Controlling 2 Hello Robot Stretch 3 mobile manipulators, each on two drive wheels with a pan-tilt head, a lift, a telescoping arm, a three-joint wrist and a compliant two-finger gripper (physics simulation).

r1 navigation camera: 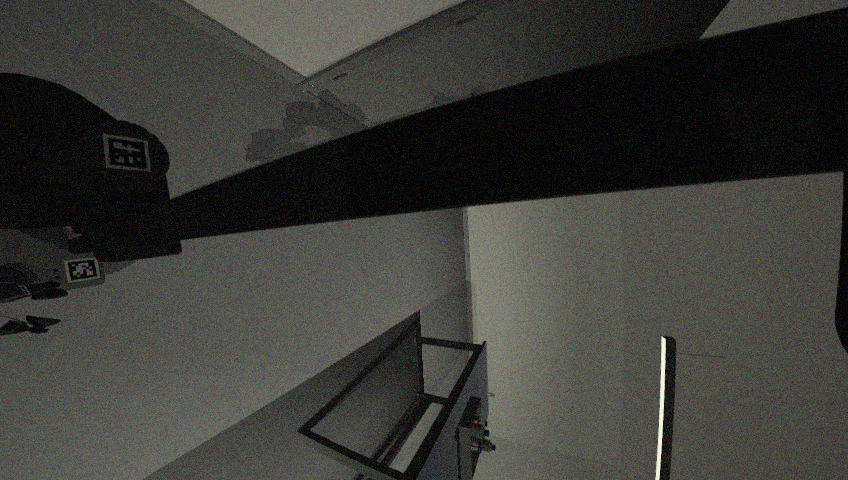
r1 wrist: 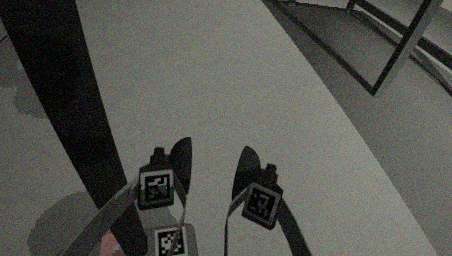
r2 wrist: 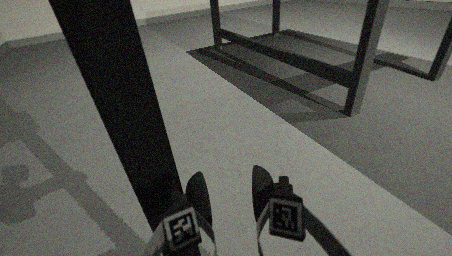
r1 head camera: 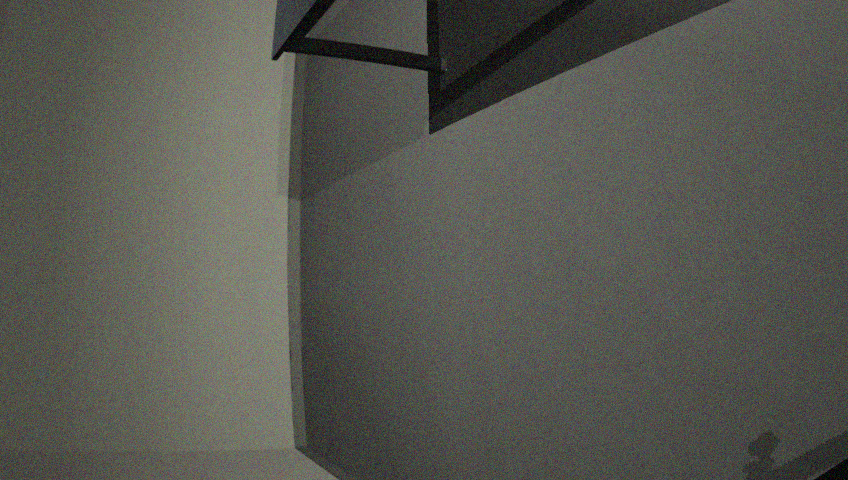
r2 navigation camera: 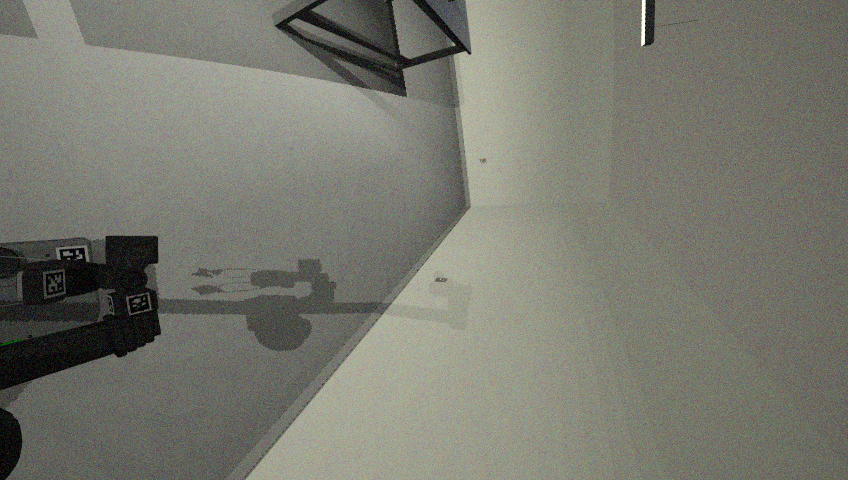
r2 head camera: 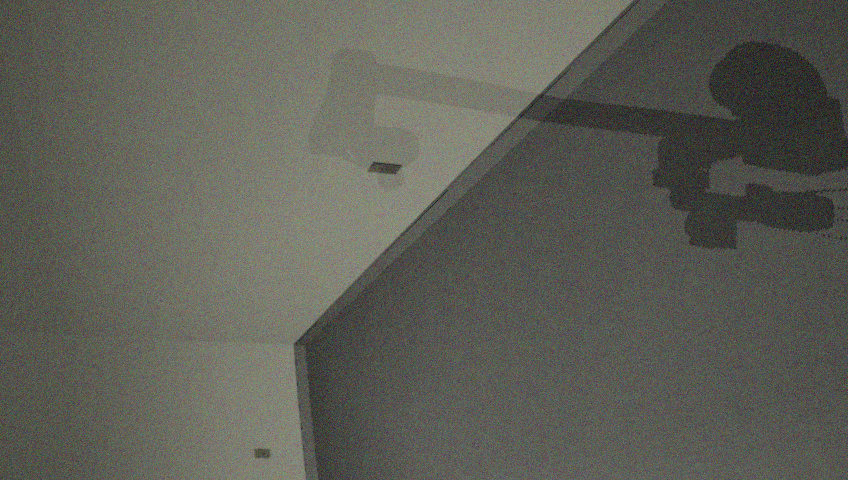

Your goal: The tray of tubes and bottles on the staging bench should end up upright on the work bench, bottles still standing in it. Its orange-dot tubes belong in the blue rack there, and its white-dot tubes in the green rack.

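Observation:
In the r1 navigation camera, the tray (r1 navigation camera: 462,443) with several small tubes and bottles (r1 navigation camera: 489,446) stands on the staging bench (r1 navigation camera: 480,377), at the bottom right of the middle. The bottles look blue-capped; tube dot colours are too small to tell. The r1 gripper (r1 wrist: 214,163) (r1 navigation camera: 45,308) is open, with no object between its fingers, over the floor and away from the tray. The r2 gripper (r2 wrist: 231,191) is open, with no object between its fingers, over the floor. The blue rack and green rack do not show.
Dark bench frames (r1 head camera: 432,77) (r1 wrist: 390,67) (r2 navigation camera: 433,56) (r2 wrist: 357,75) stand near both robots; which bench each is, I cannot tell. A wall (r1 head camera: 148,237) (r2 head camera: 178,237) (r2 navigation camera: 535,297) meets the floor nearby. Dark robot masts (r1 wrist: 80,100) (r2 wrist: 120,100) cross the wrist views.

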